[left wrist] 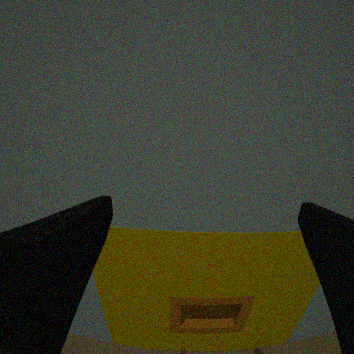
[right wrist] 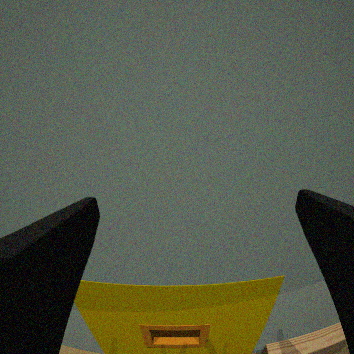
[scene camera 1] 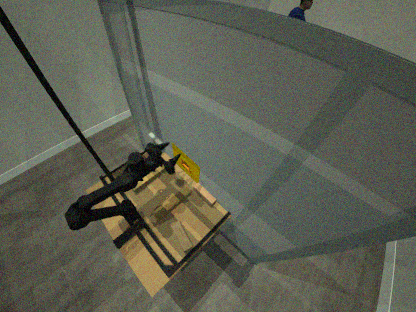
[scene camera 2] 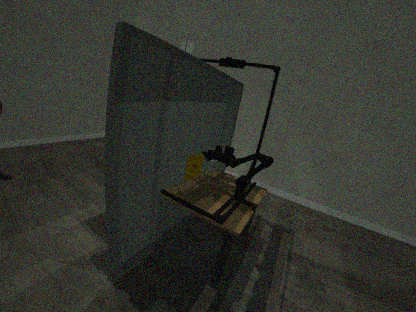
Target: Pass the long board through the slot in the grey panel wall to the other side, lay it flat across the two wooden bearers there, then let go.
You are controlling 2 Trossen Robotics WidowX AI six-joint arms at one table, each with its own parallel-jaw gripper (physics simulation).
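Observation:
A yellow panel stands upright at the table's far edge. Its slot has an orange rim. My right gripper is open and empty, raised above the table near the panel. My left gripper is open and empty, also raised near the panel. A pale wooden piece lies beside the panel in scene camera 1; a wooden piece shows at the right wrist view's lower right. I cannot tell which pieces are the long board or the bearers.
The wooden table has black rails along its edges and is crossed by shadows. A black pole rises beside the arms. A tall grey partition stands behind the panel. A person is in the background.

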